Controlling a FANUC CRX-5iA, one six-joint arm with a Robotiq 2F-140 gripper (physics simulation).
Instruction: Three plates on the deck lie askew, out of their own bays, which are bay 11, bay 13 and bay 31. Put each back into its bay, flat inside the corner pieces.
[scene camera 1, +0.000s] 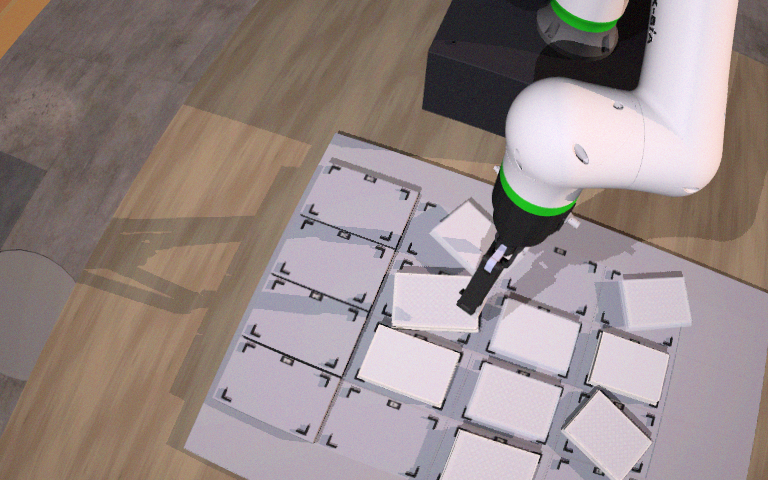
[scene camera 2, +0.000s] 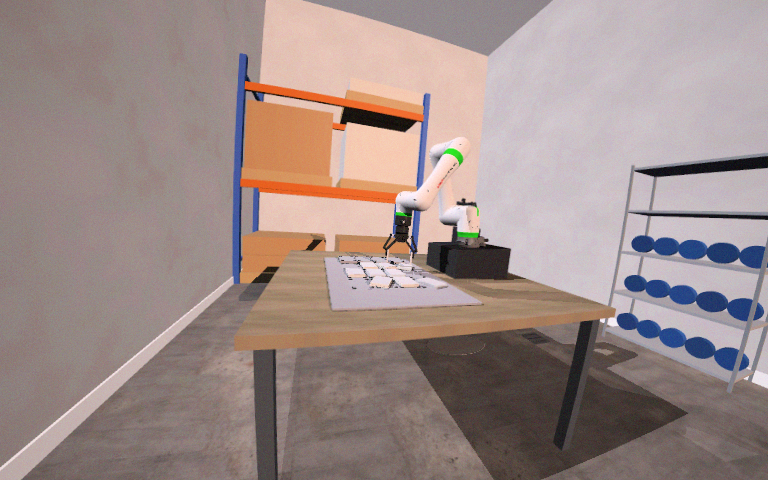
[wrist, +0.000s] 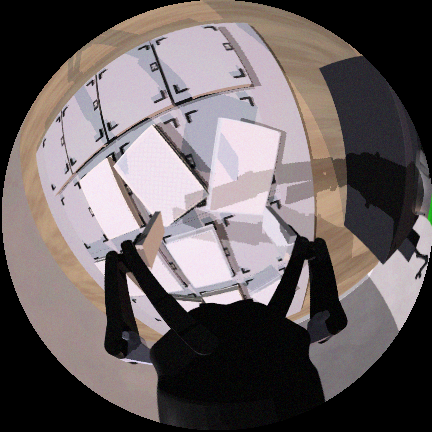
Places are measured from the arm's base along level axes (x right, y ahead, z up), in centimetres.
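Pixels of known places: gripper, fingertip midpoint: (scene camera 2: 398, 262) (wrist: 213, 218); arm's base, origin of the base link: (scene camera 1: 576, 29) (scene camera 2: 467, 246).
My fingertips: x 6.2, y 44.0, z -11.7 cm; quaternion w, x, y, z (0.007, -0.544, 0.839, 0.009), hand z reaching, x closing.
Observation:
For each thing: its top centre in the pictures, then the offset to it from my fingertips. "*": a spot on its surface instead. Level surfaces: height alone.
- deck, its level: dz -4.3 cm
- textured plate, middle of its top: (wrist: 155, 178) (scene camera 1: 436, 300) (scene camera 2: 385, 264) dx +7.6, dy +4.7, dz -2.5 cm
- smooth plate, middle of its top: (wrist: 245, 169) (scene camera 1: 478, 240) (scene camera 2: 405, 264) dx +3.4, dy -6.2, dz -2.0 cm
- raised panel, surface spot: (scene camera 1: 303, 333) * dx +25.0, dy +14.5, dz -2.7 cm
My gripper (scene camera 1: 488, 283) (scene camera 2: 399, 259) (wrist: 213, 218) is open and empty, above the deck (scene camera 1: 713, 362) (scene camera 2: 362, 300). One finger is over the near right corner of a textured plate (scene camera 1: 430, 302) (wrist: 160, 175), which lies turned out of line with its corner pieces. Beside it towards the base, a smooth plate (scene camera 1: 461, 229) (wrist: 250, 150) lies askew and looks raised off the deck; the gripper partly hides it in scene camera 1. A plate (scene camera 1: 655, 301) (scene camera 2: 432, 282) at the right back lies askew. Another plate (scene camera 1: 607, 434) (scene camera 2: 381, 281), at the lower right, is turned diagonally across its corner pieces.
Several plates sit square in their corner pieces, among them one (scene camera 1: 408, 365), one (scene camera 1: 535, 333), one (scene camera 1: 514, 400) and one (scene camera 1: 629, 366). A raised panel (scene camera 1: 303, 333) of bays without plates is at the left. The dark base block (scene camera 1: 470, 84) (scene camera 2: 481, 263) stands behind the deck.

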